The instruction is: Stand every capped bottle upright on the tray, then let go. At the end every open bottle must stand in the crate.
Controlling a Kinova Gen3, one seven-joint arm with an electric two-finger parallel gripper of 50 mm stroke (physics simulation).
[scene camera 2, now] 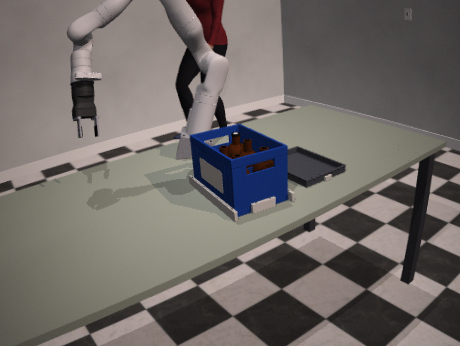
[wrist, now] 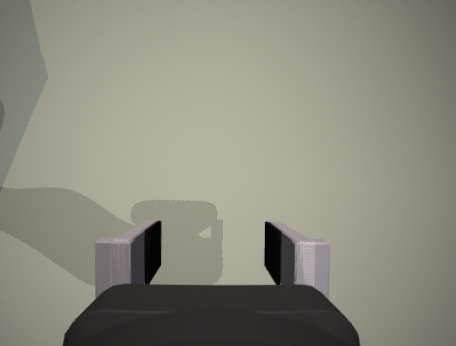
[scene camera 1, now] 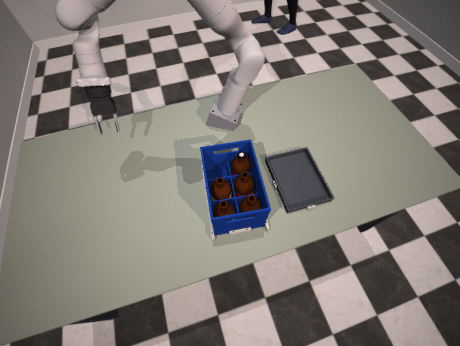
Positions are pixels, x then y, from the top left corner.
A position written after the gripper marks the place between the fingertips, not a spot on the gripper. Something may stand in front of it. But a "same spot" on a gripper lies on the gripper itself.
Scene:
The gripper shows in scene camera 2, in the wrist view and in scene camera 1 (109,132). A blue crate shows in scene camera 2 (227,178) and in scene camera 1 (214,165); in the wrist view it is out of frame. One and the same spot on the gripper: (wrist: 134,257) is (scene camera 2: 95,118).

